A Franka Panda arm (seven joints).
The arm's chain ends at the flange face. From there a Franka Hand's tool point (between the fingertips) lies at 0.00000 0.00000 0.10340 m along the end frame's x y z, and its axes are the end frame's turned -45 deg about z.
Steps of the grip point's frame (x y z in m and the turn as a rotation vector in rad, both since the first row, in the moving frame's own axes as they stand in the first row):
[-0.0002 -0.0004 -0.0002 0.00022 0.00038 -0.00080]
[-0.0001 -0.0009 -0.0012 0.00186 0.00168 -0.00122]
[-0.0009 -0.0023 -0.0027 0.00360 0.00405 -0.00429]
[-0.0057 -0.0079 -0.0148 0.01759 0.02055 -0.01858]
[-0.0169 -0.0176 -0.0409 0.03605 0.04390 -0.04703]
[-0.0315 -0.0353 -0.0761 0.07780 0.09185 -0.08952]
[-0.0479 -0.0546 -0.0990 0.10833 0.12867 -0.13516]
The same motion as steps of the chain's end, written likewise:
[-0.0004 -0.0001 -0.0002 0.00042 0.00011 -0.00080]
[-0.0007 -0.0003 -0.0012 0.00250 -0.00013 -0.00122]
[-0.0023 -0.0004 -0.0027 0.00541 0.00032 -0.00429]
[-0.0098 0.0012 -0.0148 0.02697 0.00209 -0.01858]
[-0.0248 0.0054 -0.0407 0.05653 0.00555 -0.04703]
[-0.0477 0.0097 -0.0754 0.11996 0.00993 -0.08952]
[-0.0728 0.0126 -0.0975 0.16758 0.01438 -0.13516]

